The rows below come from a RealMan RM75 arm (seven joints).
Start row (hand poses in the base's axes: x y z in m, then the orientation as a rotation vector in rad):
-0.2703, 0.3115, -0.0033, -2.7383, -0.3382, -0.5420
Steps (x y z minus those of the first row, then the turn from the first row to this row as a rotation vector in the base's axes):
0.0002, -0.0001, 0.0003, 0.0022, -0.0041, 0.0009
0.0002, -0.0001, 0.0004, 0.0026, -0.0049, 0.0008
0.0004, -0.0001, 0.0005, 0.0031, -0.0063, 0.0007
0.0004, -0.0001, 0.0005, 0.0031, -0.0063, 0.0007
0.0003, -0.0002, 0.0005, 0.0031, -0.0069, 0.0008
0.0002, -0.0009, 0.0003, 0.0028, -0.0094, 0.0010
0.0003, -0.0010, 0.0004, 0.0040, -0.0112, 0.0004
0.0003, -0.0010, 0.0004, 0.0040, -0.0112, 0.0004
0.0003, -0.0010, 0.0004, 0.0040, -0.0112, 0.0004
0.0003, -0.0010, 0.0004, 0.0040, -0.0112, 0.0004
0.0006, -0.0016, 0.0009, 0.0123, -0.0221, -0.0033
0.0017, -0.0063, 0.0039, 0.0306, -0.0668, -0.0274
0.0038, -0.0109, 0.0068, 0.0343, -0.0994, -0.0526
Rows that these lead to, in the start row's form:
-0.2701, 0.3114, -0.0030, -2.7352, -0.3396, -0.5475
-0.2701, 0.3114, -0.0029, -2.7347, -0.3395, -0.5486
-0.2699, 0.3114, -0.0028, -2.7339, -0.3396, -0.5506
-0.2699, 0.3114, -0.0028, -2.7339, -0.3396, -0.5506
-0.2700, 0.3113, -0.0028, -2.7338, -0.3399, -0.5514
-0.2701, 0.3106, -0.0030, -2.7336, -0.3408, -0.5548
-0.2700, 0.3105, -0.0029, -2.7323, -0.3400, -0.5575
-0.2700, 0.3105, -0.0029, -2.7323, -0.3400, -0.5575
-0.2700, 0.3105, -0.0029, -2.7323, -0.3400, -0.5575
-0.2700, 0.3105, -0.0029, -2.7323, -0.3400, -0.5575
-0.2697, 0.3099, -0.0024, -2.7233, -0.3347, -0.5737
-0.2686, 0.3052, 0.0006, -2.7036, -0.3064, -0.6418
-0.2665, 0.3006, 0.0035, -2.6996, -0.2788, -0.6931

